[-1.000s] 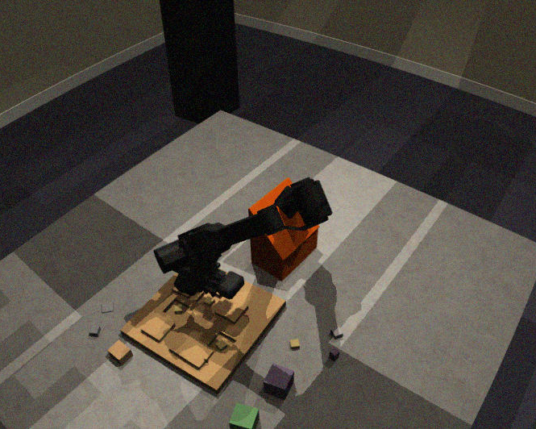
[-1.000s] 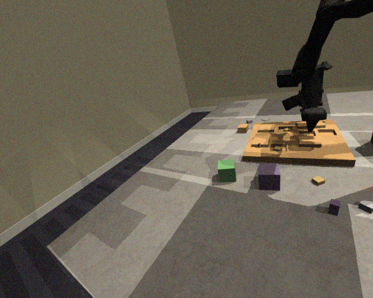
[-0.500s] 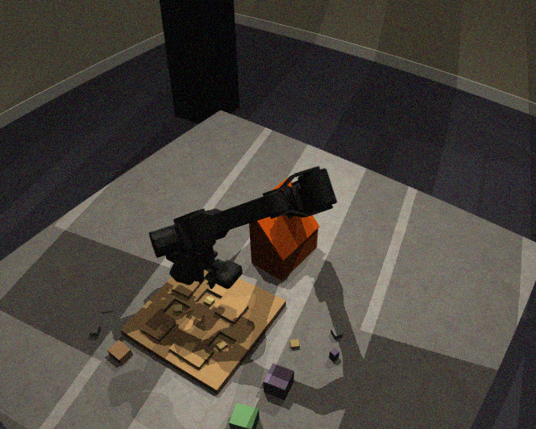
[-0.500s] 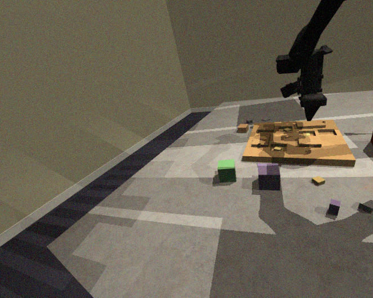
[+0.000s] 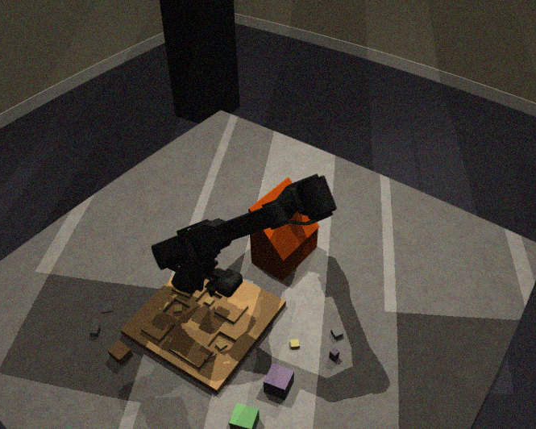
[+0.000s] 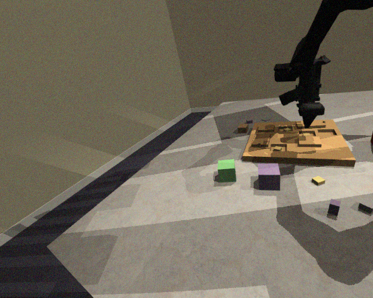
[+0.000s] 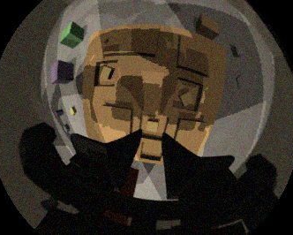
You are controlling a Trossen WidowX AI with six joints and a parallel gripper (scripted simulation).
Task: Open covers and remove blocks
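Now: gripper tip 5 cm short of the tan puzzle board and 3 cm above it. Also, from my gripper tip: brown cube 24 cm ahead, 9 cm to the right, 4 cm below; then green cube 22 cm ahead, 26 cm to the left, 3 cm below; then purple cube 10 cm ahead, 27 cm to the left, 3 cm below.
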